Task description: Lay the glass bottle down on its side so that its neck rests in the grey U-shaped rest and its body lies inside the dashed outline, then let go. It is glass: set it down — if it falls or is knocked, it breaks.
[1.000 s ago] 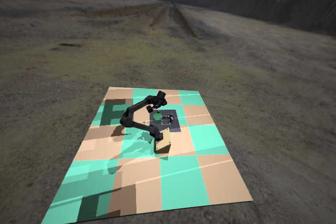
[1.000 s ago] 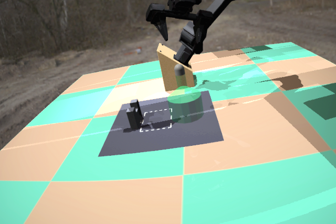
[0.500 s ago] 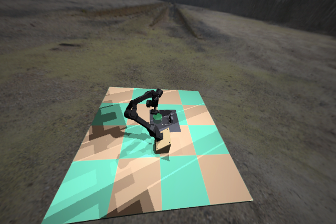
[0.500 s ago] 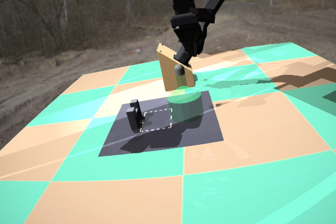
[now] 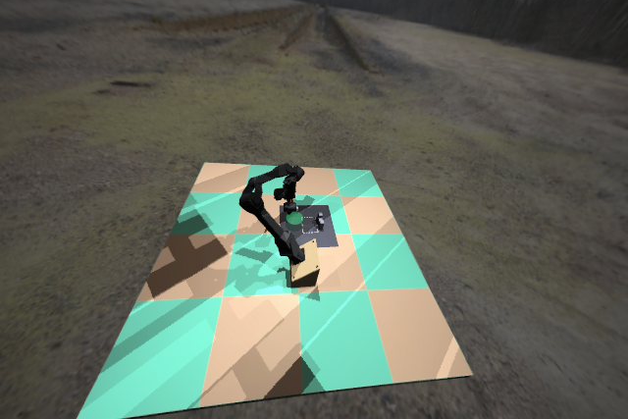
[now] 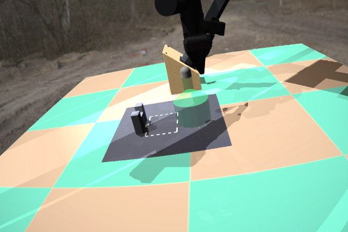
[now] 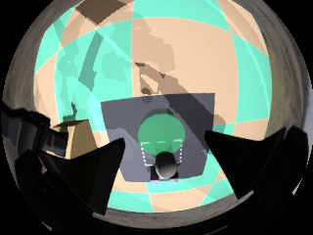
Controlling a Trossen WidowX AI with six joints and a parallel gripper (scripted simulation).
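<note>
Now: gripper tip 5 cm above the green glass bottle and 4 cm to the left of it. Round my gripper tip: dark mat (14 cm below, 12 cm to the right).
</note>
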